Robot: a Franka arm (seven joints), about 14 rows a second.
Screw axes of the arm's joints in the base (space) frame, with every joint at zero. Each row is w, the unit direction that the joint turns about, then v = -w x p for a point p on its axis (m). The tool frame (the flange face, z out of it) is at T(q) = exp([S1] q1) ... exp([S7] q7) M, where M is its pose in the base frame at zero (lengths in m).
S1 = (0, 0, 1, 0, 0, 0)
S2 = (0, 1, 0, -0.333, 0, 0)
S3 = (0, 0, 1, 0, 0, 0)
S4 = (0, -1, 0, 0.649, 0, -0.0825)
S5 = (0, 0, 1, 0, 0, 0)
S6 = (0, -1, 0, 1.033, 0, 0)
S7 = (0, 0, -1, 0, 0.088, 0)
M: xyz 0.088 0 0.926 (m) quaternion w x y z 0 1 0 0
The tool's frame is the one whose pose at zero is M.
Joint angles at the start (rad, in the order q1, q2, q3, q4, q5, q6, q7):
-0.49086 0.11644 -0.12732 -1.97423 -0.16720 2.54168 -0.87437
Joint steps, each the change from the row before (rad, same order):
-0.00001 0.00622 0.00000 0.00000 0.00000 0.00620 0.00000
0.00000 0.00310 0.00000 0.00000 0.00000 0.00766 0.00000
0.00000 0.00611 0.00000 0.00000 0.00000 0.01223 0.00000
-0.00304 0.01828 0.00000 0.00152 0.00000 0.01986 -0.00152
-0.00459 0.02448 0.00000 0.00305 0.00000 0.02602 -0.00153
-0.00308 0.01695 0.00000 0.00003 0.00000 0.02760 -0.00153
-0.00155 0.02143 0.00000 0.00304 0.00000 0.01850 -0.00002
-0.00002 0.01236 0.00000 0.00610 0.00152 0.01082 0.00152
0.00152 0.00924 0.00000 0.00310 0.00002 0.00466 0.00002
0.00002 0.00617 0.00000 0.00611 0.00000 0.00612 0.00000
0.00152 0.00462 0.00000 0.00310 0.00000 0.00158 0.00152
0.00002 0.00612 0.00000 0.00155 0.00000 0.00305 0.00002
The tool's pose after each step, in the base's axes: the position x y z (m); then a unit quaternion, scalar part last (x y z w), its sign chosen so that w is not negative. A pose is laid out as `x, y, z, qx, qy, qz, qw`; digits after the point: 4 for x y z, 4 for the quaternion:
0.5077, -0.3553, 0.4575, 0.9551, 0.1827, 0.1171, 0.2016
0.5085, -0.3556, 0.4565, 0.9546, 0.1830, 0.1189, 0.2030
0.5099, -0.3561, 0.4543, 0.9537, 0.1836, 0.1212, 0.2049
0.5121, -0.3590, 0.4462, 0.9532, 0.1844, 0.1218, 0.2062
0.5148, -0.3633, 0.4357, 0.9526, 0.1848, 0.1228, 0.2081
0.5168, -0.3659, 0.4285, 0.9512, 0.1856, 0.1263, 0.2116
0.5195, -0.3682, 0.4188, 0.9510, 0.1865, 0.1261, 0.2118
0.5221, -0.3695, 0.4153, 0.9506, 0.1860, 0.1282, 0.2130
0.5241, -0.3695, 0.4116, 0.9505, 0.1872, 0.1277, 0.2125
0.5260, -0.3704, 0.4114, 0.9497, 0.1875, 0.1297, 0.2146
0.5275, -0.3702, 0.4101, 0.9496, 0.1877, 0.1300, 0.2146
0.5284, -0.3706, 0.4073, 0.9497, 0.1881, 0.1293, 0.2141

